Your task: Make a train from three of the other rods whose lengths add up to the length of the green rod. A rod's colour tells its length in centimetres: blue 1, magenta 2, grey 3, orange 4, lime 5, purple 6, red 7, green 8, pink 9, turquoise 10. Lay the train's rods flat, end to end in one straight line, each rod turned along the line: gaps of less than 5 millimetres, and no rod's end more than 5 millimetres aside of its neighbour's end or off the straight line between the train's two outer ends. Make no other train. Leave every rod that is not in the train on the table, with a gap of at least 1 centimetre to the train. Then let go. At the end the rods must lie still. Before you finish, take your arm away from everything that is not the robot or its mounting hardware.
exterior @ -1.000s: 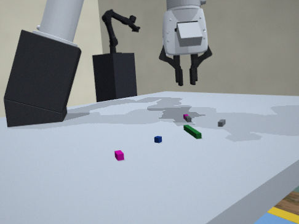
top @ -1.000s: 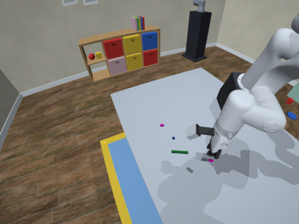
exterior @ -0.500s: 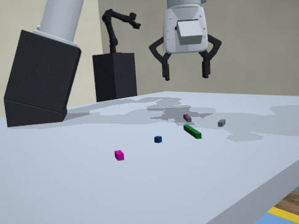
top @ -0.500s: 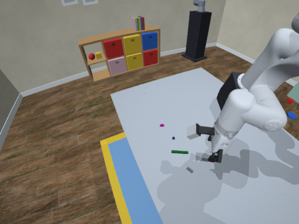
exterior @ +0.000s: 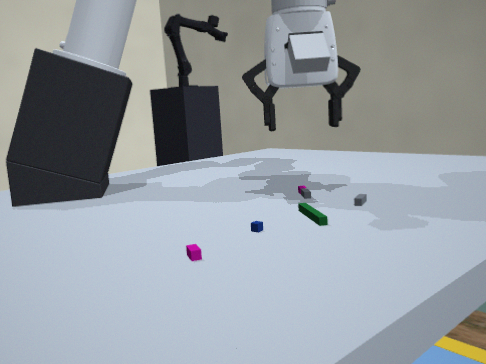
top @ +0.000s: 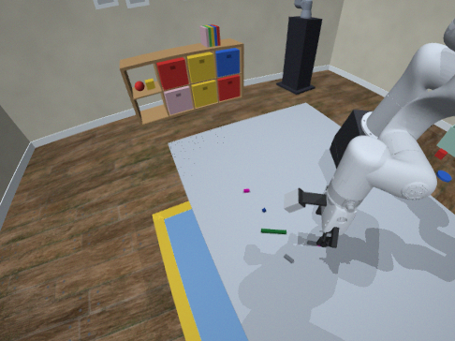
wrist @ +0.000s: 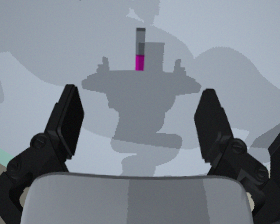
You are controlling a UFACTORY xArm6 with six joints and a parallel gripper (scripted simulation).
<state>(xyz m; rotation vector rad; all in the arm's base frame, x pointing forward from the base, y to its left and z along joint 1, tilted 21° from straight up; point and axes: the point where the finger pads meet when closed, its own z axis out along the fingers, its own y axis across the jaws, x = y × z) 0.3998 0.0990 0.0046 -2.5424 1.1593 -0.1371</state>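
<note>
My gripper is now 11 cm above the green rod, 10 cm to the left of it and 7 cm short of it. Round my hand: blue rod 18 cm to the right, 11 cm below, 5 cm ahead.
</note>
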